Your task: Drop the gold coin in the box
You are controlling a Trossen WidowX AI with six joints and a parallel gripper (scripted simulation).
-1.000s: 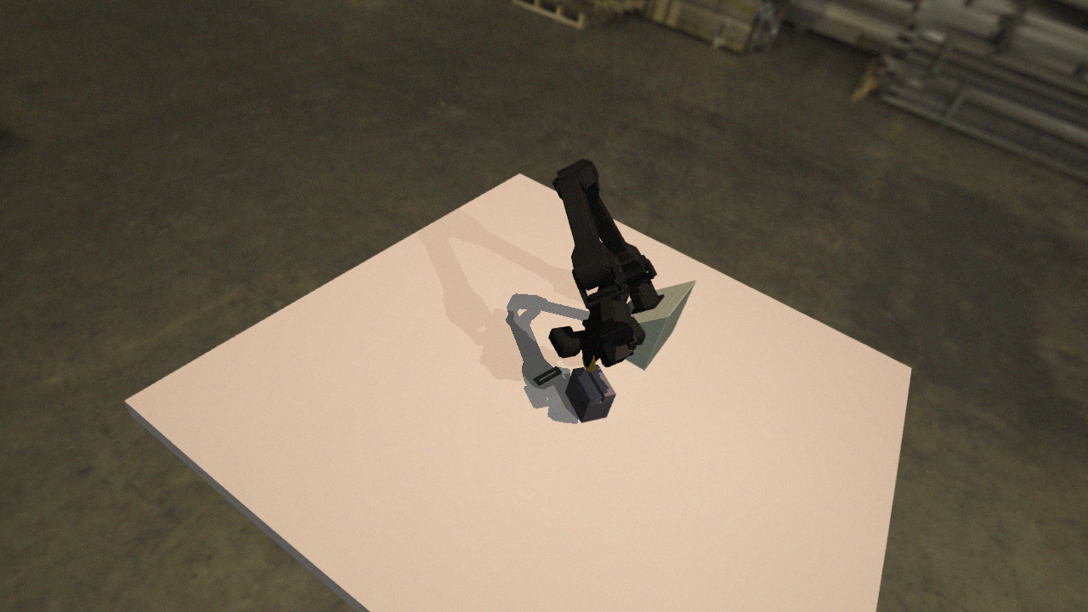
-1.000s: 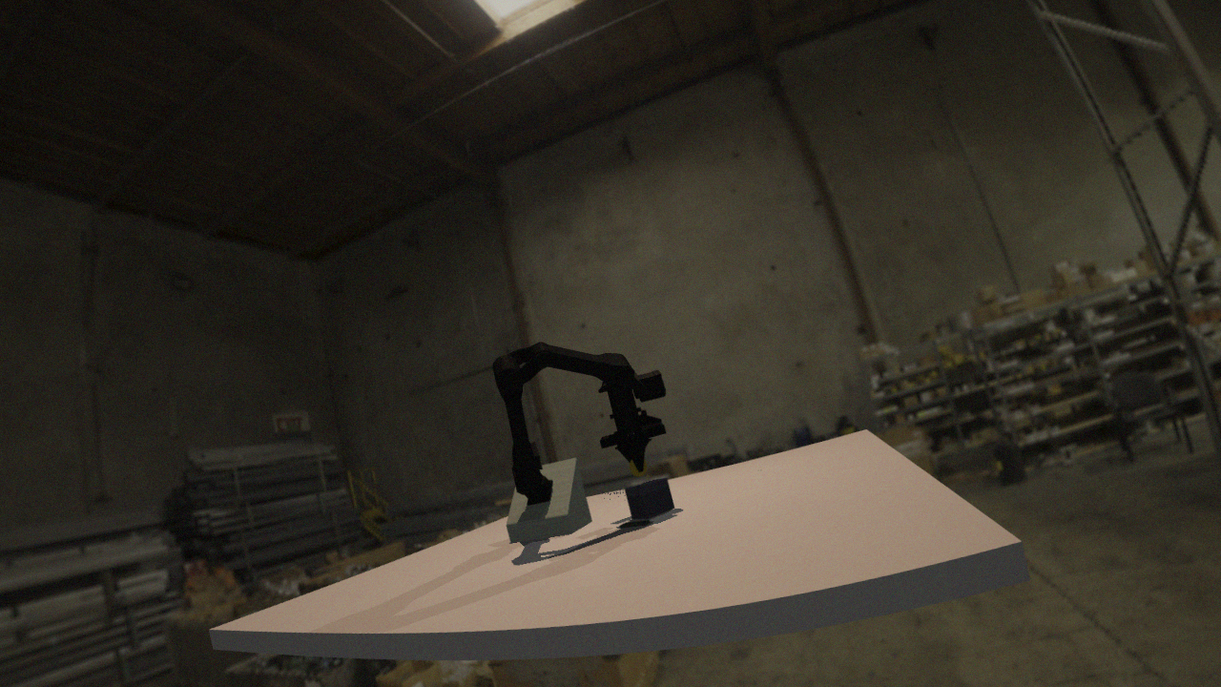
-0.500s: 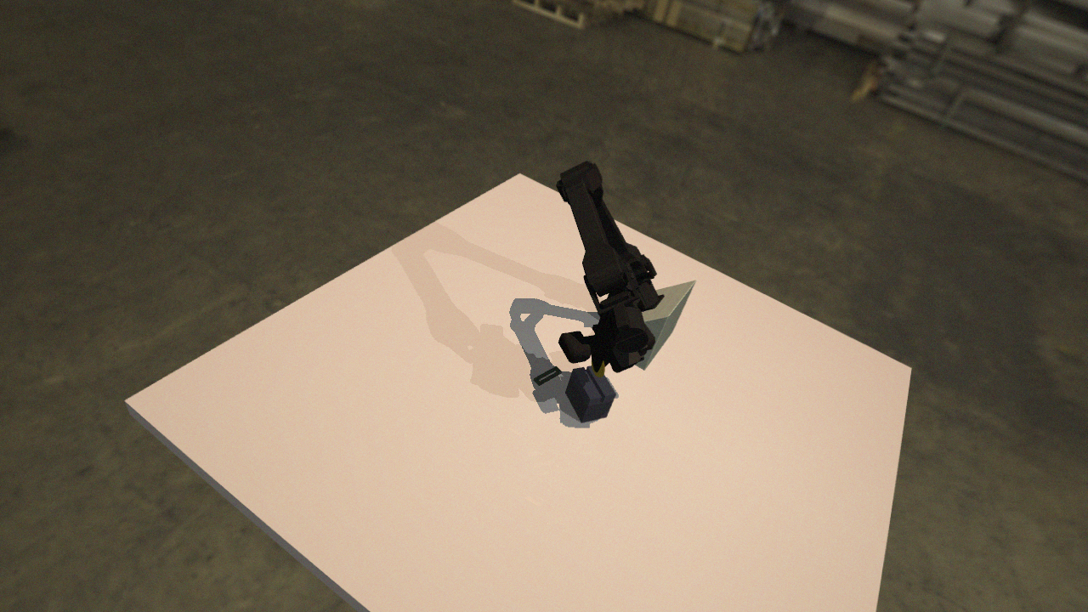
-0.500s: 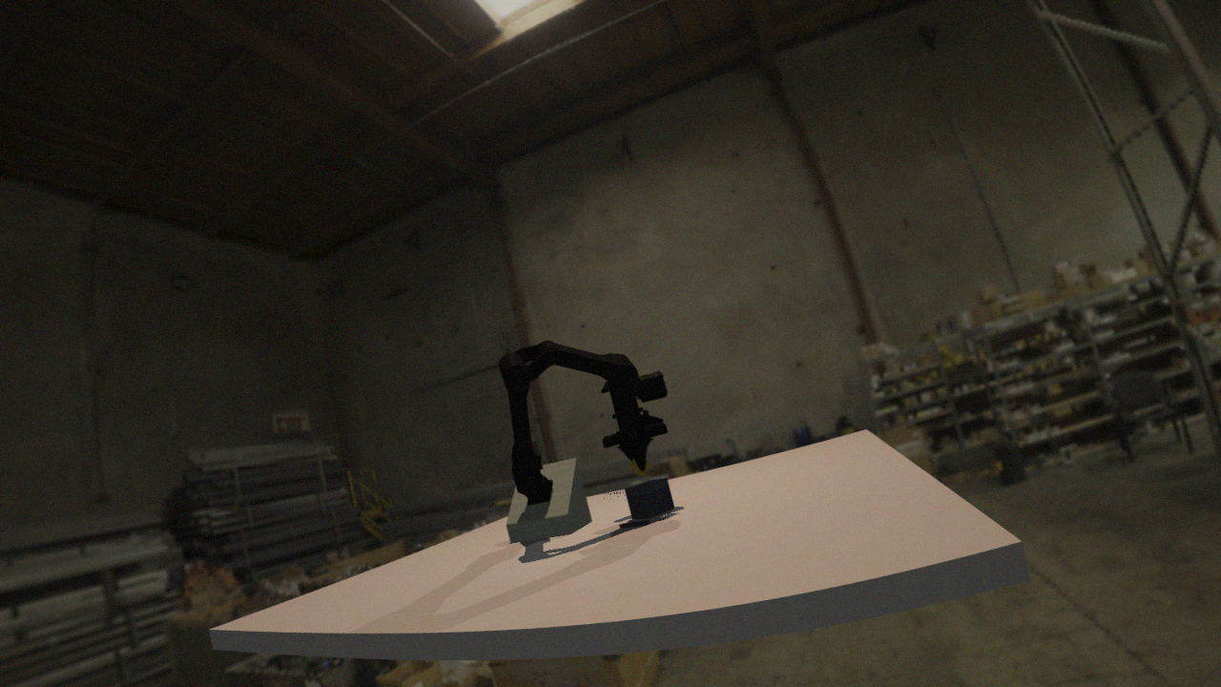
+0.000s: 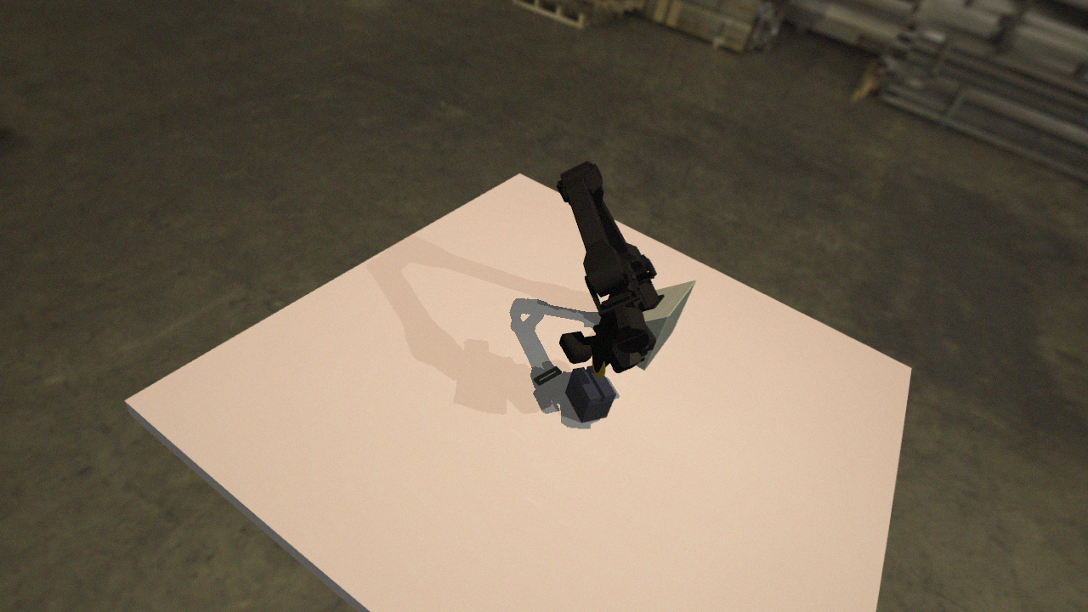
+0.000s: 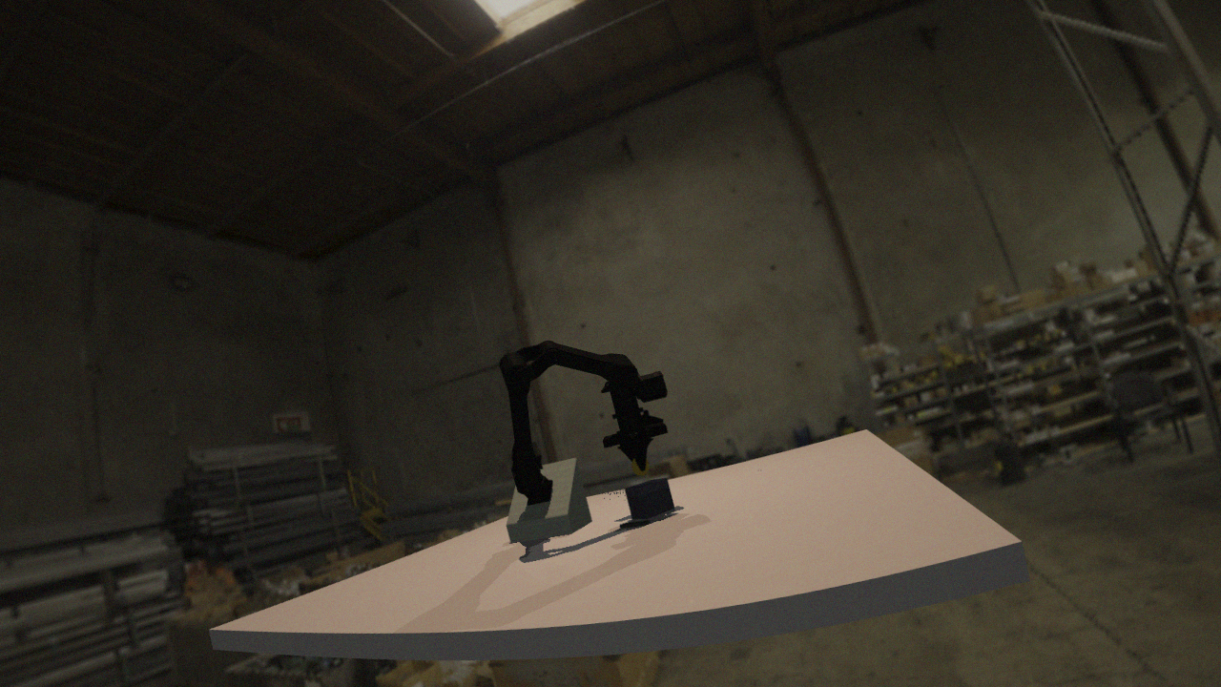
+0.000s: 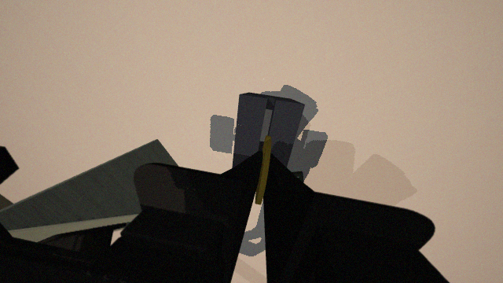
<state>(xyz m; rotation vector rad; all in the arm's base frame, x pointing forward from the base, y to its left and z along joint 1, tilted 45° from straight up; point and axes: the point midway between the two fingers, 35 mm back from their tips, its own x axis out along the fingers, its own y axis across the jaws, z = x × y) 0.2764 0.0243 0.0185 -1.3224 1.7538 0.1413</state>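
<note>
My gripper tip is now 1 cm below the gold coin.
</note>
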